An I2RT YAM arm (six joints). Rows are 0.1 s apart.
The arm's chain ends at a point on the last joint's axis. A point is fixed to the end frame.
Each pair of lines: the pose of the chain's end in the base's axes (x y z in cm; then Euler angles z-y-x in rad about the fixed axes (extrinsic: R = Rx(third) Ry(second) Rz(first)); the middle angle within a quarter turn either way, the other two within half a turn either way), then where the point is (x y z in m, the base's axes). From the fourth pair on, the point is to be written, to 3 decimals.
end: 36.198 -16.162 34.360 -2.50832 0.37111 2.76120
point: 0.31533 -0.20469 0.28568
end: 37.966 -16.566 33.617 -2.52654 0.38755 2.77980
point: 0.33449 -0.20903 0.27732
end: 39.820 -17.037 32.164 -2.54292 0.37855 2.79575
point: 0.35270 -0.21367 0.26298
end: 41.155 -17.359 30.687 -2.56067 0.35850 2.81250
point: 0.365 -0.217 0.249
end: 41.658 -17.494 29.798 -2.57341 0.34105 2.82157
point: 0.369 -0.218 0.241
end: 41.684 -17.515 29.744 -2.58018 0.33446 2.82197
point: 0.369 -0.219 0.241
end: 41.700 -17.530 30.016 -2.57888 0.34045 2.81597
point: 0.370 -0.219 0.243
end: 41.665 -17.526 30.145 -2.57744 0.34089 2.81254
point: 0.369 -0.219 0.245
